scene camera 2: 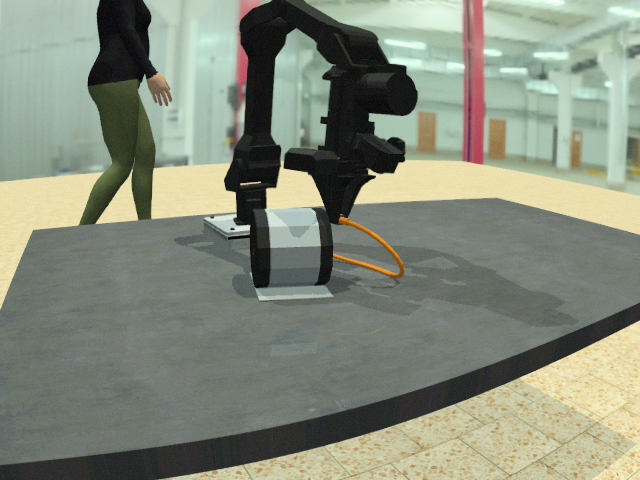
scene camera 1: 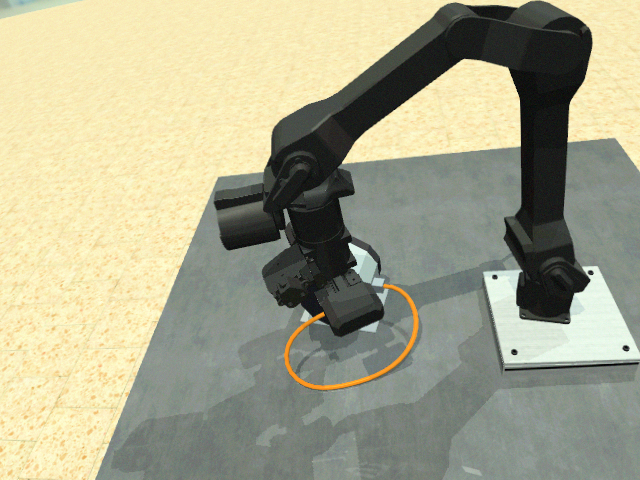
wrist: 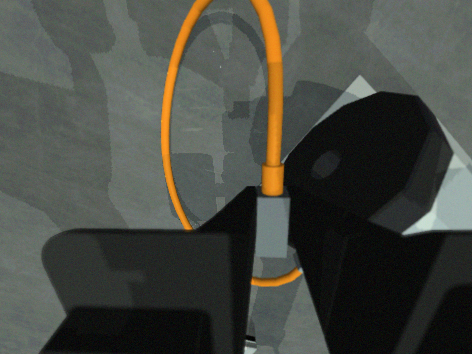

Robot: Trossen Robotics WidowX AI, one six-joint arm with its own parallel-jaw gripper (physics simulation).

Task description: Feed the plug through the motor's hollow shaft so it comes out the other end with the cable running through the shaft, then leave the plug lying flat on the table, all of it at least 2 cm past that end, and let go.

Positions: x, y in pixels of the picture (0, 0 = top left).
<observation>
My gripper shows in scene camera 2, in scene camera 1 (340, 308) and in the wrist view. The same spot on my gripper: (wrist: 112, 283) is (scene camera 2: 370, 175).
</observation>
